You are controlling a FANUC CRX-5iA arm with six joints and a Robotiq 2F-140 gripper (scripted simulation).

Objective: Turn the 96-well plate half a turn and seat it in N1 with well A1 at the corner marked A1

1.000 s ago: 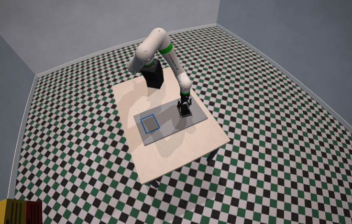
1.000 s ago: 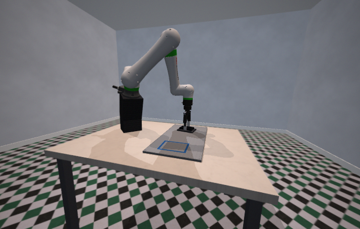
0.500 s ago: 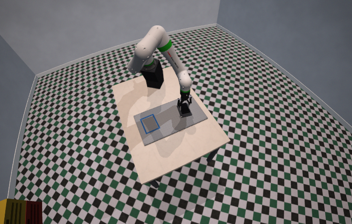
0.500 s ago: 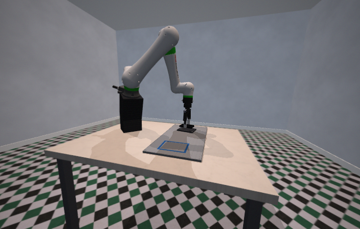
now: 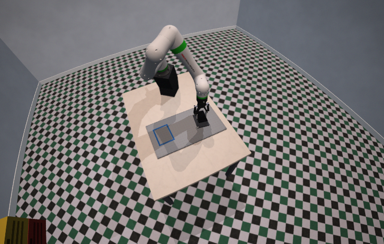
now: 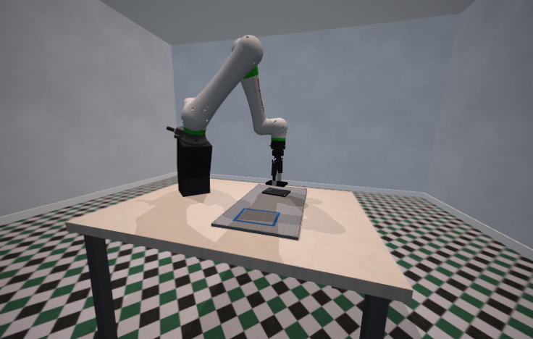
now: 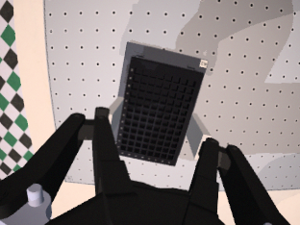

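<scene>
Now: hand 80 mm above the dark plate nest N1. The rest, counted from my hand: black 96-well plate (20 mm below); white A1 mark (70 mm ahead, 70 mm to the right, 80 mm below).
</scene>
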